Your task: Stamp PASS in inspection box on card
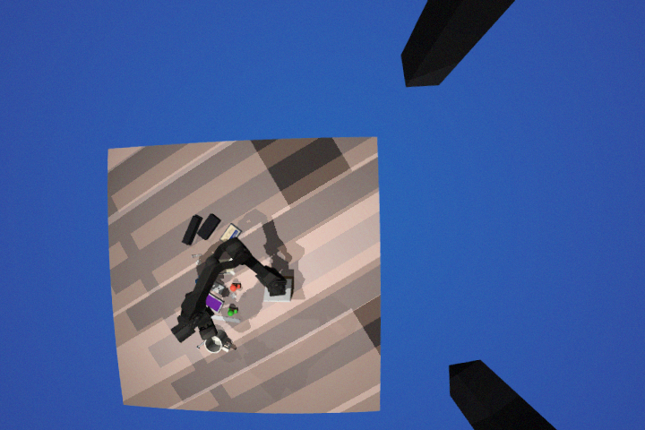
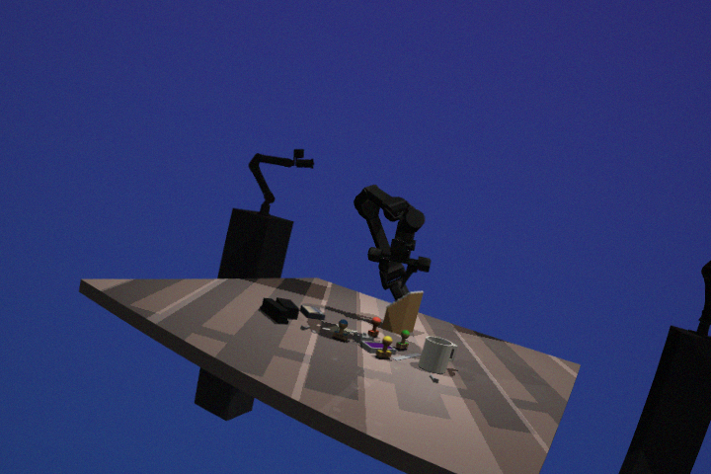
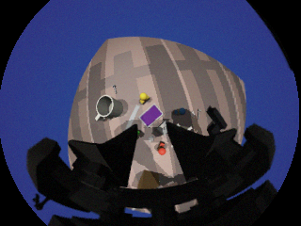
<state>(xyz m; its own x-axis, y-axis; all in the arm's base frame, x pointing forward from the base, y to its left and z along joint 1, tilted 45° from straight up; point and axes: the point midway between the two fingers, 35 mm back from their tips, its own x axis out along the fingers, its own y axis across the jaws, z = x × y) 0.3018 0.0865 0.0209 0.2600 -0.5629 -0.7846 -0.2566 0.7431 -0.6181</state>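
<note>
Now: the green-knobbed stamp 70 mm behind my gripper tip, 50 mm to the left of it and 170 mm below it. Also, from my gripper tip: red-knobbed stamp (100 mm behind, 60 mm to the right, 170 mm below); then yellow-knobbed stamp (80 mm ahead, 50 mm to the left, 170 mm below); then purple ink pad (20 mm ahead, 10 mm to the left, 190 mm below).
</note>
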